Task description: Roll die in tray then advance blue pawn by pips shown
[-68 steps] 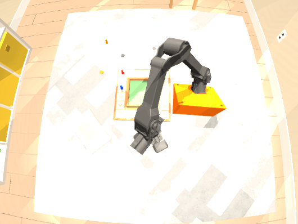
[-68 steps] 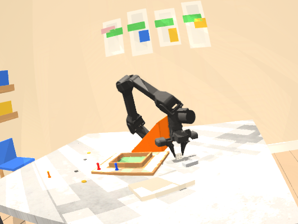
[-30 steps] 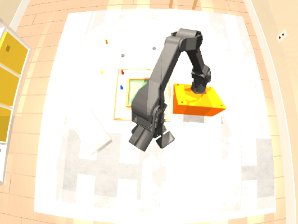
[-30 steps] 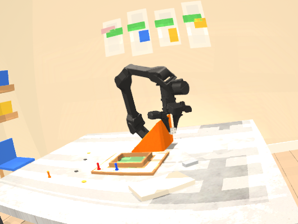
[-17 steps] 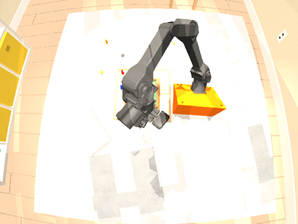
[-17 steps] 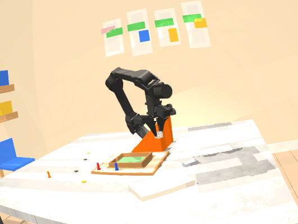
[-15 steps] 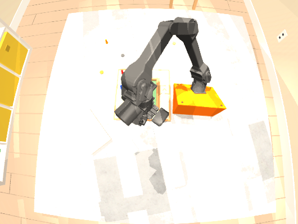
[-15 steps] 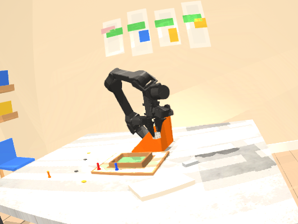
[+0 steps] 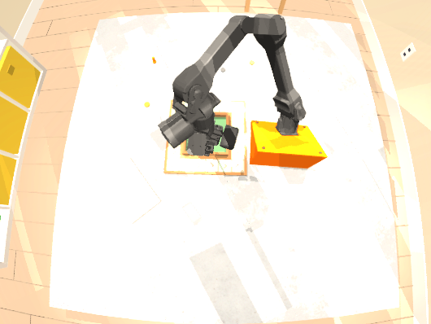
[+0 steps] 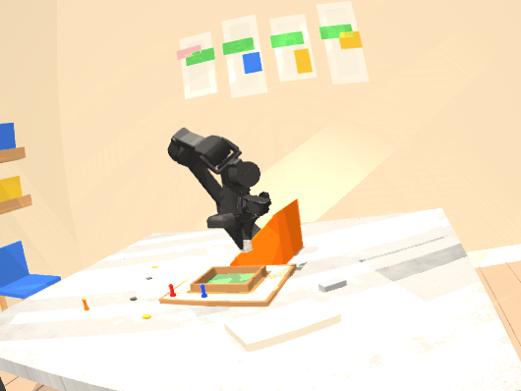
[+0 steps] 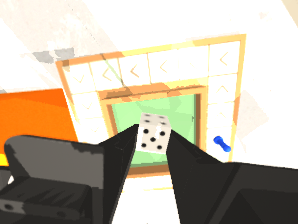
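My gripper tip is now 110 mm short of the blue pawn, 90 mm to the left of it and 80 mm above it. Also, from my gripper tip: white die (right at my gripper tip); green tray (100 mm below, 60 mm to the right); red pawn (180 mm to the right, 100 mm ahead, 80 mm below).
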